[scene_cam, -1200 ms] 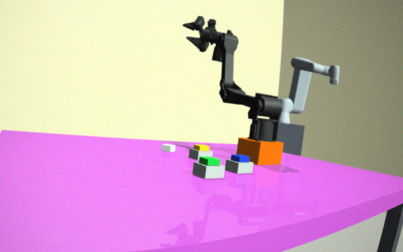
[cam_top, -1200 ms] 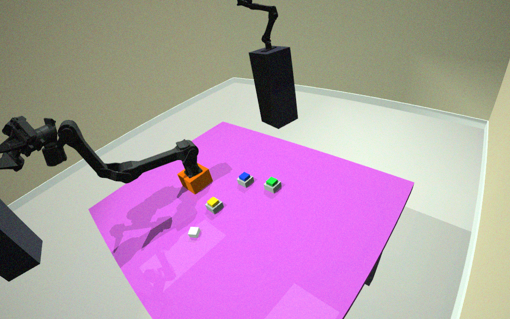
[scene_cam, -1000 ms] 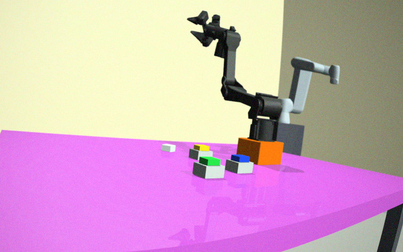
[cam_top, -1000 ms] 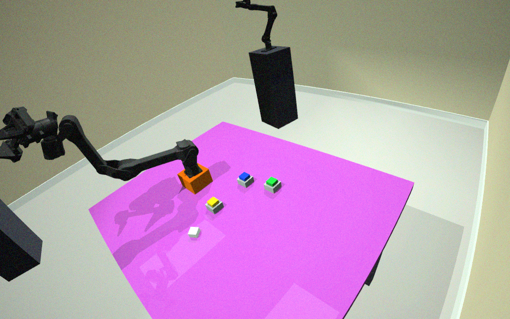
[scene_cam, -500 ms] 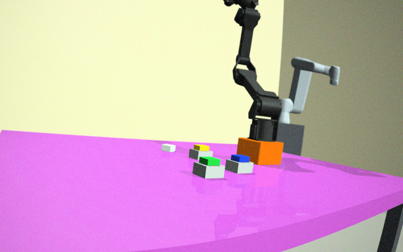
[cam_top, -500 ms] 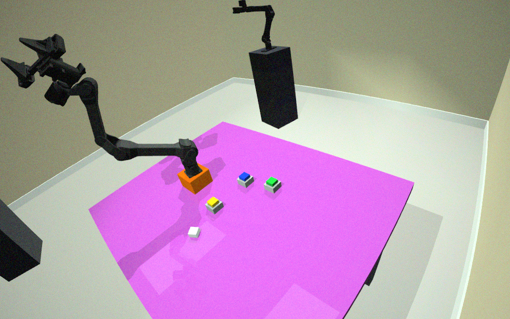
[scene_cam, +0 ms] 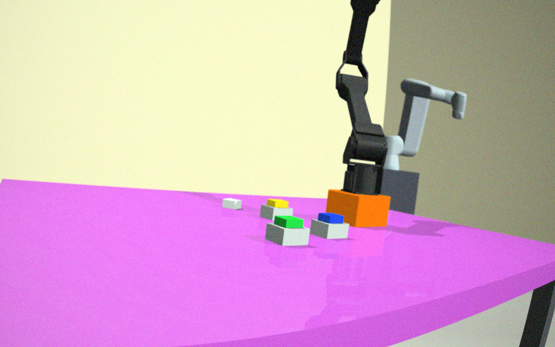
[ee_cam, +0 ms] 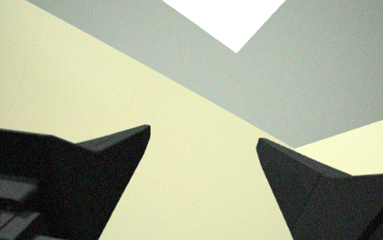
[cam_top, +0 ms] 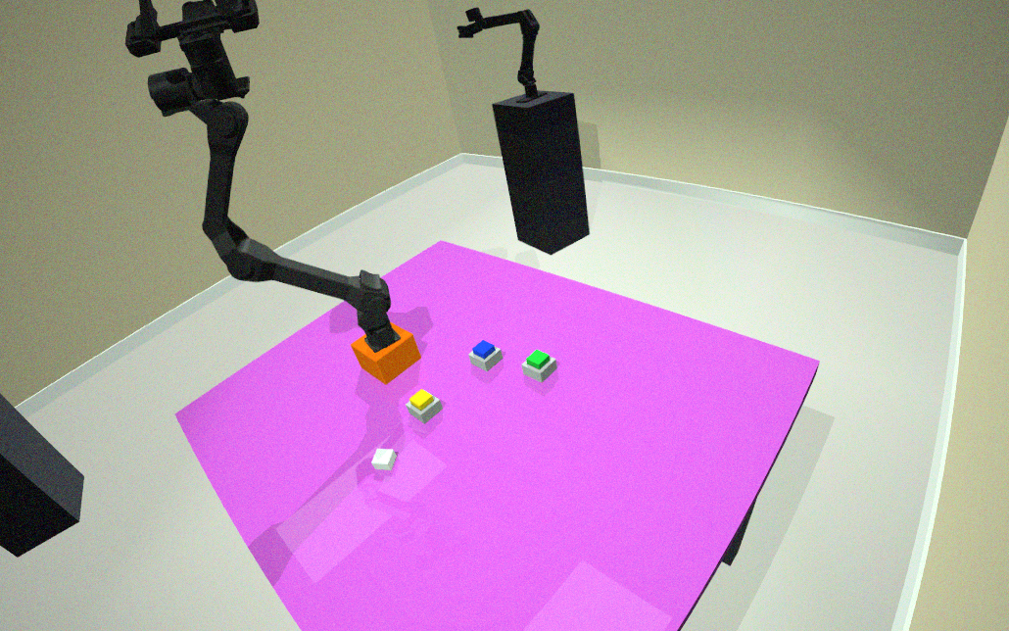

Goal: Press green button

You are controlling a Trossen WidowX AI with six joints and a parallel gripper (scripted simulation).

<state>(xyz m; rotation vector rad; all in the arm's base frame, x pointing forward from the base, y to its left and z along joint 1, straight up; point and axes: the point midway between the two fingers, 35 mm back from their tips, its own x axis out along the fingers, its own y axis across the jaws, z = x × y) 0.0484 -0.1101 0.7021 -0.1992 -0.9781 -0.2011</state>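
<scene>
Now: the green button 19 cm ahead of my gripper tip, 32 cm to the left of it and 77 cm below it. From my gripper tip the other things lie so: yellow button: 12 cm ahead, 10 cm to the left, 77 cm below; blue button: 9 cm ahead, 26 cm to the left, 77 cm below; white block: 18 cm ahead, 2 cm to the right, 79 cm below.
</scene>
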